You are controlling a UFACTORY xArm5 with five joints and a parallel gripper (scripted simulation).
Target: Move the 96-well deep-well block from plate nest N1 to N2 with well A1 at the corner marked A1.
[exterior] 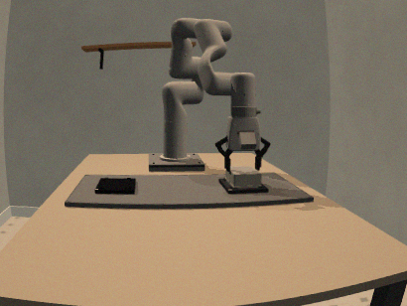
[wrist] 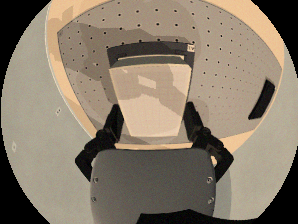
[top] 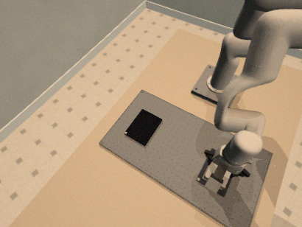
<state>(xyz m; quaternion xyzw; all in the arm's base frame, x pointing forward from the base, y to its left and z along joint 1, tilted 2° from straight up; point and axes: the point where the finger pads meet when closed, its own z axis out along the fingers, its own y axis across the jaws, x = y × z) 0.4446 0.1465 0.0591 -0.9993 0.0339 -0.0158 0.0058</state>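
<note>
The pale deep-well block is 3 cm below my hand.
</note>
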